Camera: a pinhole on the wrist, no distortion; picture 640 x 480 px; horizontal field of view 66.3 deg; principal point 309.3 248.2 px. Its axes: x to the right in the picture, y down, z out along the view. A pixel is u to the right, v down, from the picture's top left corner.
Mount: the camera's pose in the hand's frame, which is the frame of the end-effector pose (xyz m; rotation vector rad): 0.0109 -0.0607 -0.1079 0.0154 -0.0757 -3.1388
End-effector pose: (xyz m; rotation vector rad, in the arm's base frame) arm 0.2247 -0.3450 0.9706 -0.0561 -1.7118 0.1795
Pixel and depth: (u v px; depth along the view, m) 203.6 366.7 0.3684
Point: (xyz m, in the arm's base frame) -0.0412 -0.4859 1.0390
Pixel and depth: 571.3 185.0 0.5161
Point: -0.1332 -0.3882 0.6460
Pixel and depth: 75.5 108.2 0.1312
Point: 0.1934 -0.3534 1.0407
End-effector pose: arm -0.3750 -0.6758 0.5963 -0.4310 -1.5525 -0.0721
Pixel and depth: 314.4 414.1 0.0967
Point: -0.3932 -0.7588 0.6252
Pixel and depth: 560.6 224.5 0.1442
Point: -0.4251 -0.7226 0.5425
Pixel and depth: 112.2 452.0 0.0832
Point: -0.3805 -0.7574 0.6599
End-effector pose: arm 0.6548 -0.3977 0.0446 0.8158 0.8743 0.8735
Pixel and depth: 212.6 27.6 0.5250
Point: 0.9950 -0.3137 0.3518
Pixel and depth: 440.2 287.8 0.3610
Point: 0.8671 -0.5646 0.1106
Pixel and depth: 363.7 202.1 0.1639
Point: 0.7109 -0.4336 0.0371
